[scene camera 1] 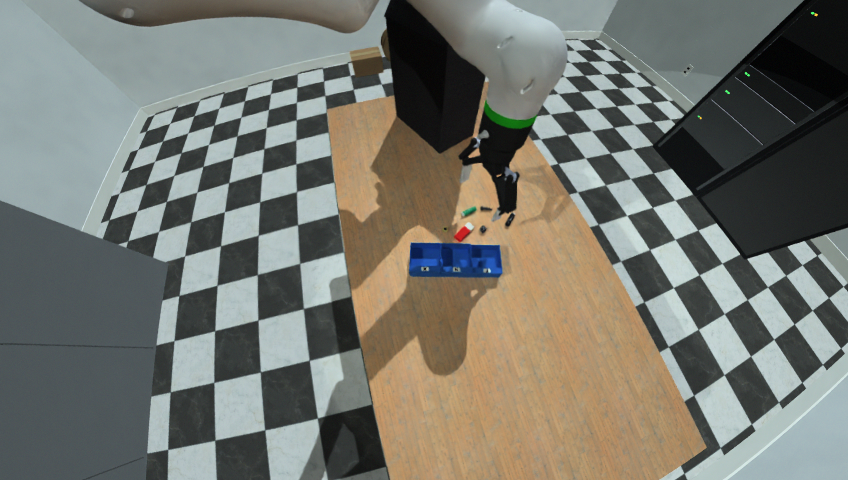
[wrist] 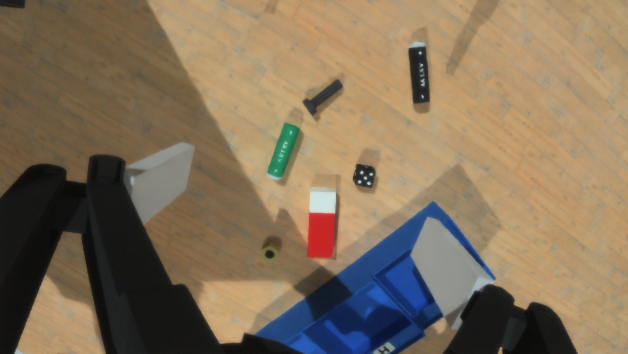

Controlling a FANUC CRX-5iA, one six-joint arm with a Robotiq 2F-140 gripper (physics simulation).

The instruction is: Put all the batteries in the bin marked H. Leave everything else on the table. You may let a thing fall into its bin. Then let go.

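Frame: origin at the arm's base, x ahead, y left, z up, level; centimetres.
Seen in the pictures: gripper, fingertip midpoint: (scene camera 1: 479, 199) (wrist: 307, 203).
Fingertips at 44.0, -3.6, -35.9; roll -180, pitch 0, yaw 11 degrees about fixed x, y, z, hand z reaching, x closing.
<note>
Offsets run from my fingertips to a thing's top centre, as dx, dy, dz.
A green battery @(-2.5, -0.2, -9.5) (scene camera 1: 468, 211) (wrist: 283, 151) lies on the table near the middle of the wrist view. A black battery @(+4.4, +11.3, -9.5) (scene camera 1: 509, 220) (wrist: 419, 74) lies at the upper right there. The blue three-part bin @(+11.7, -11.0, -6.3) (scene camera 1: 456, 275) (wrist: 430, 212) stands at the bottom right of the wrist view. Its middle compartment bears the H label @(+14.7, -12.1, -6.7) (scene camera 1: 456, 269) (wrist: 384, 348); no battery shows in the visible part of it. My gripper (scene camera 1: 482, 194) (wrist: 307, 203) is wide open and empty above the table. Its right fingertip hides part of the bin in the wrist view.
A black bolt @(-1.7, +5.7, -9.6) (scene camera 1: 486, 208) (wrist: 323, 97), a black die @(+4.8, +1.4, -9.3) (scene camera 1: 483, 228) (wrist: 364, 176), a red and white block @(+3.7, -4.5, -9.7) (scene camera 1: 463, 231) (wrist: 321, 234) and a small brass cylinder @(+0.9, -9.6, -10.1) (scene camera 1: 445, 228) (wrist: 270, 253) rest on the table around the green battery. The block lies close to the bin.
</note>
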